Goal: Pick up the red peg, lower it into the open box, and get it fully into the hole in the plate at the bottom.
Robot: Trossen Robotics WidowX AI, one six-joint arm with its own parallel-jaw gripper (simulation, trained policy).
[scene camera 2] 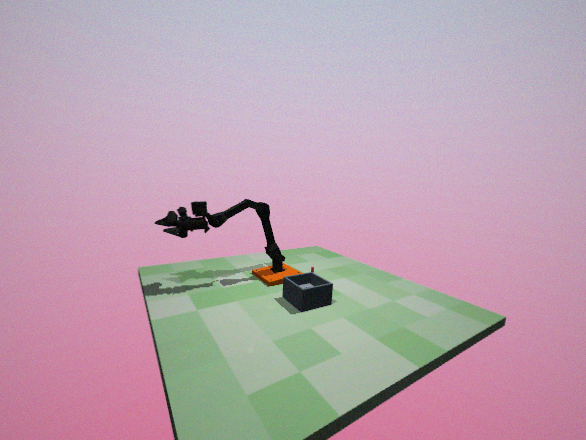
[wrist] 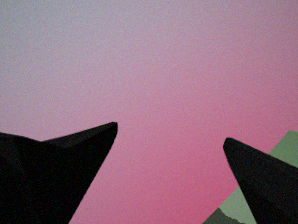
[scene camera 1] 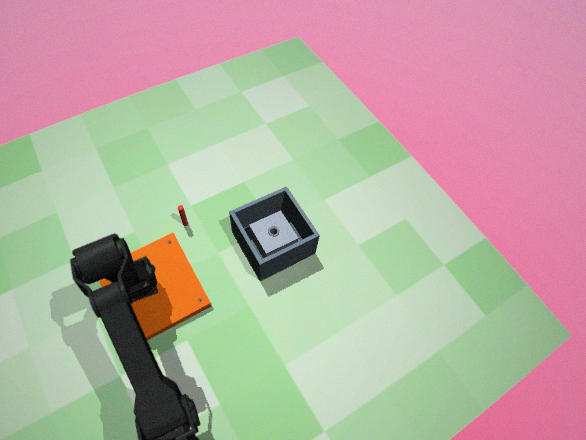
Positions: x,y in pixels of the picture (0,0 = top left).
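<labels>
You'd find a grey plate (scene camera 1: 273,233) 107 cm from the lens, and there's a dark box (scene camera 1: 282,200) that's 109 cm from the lens.
</labels>
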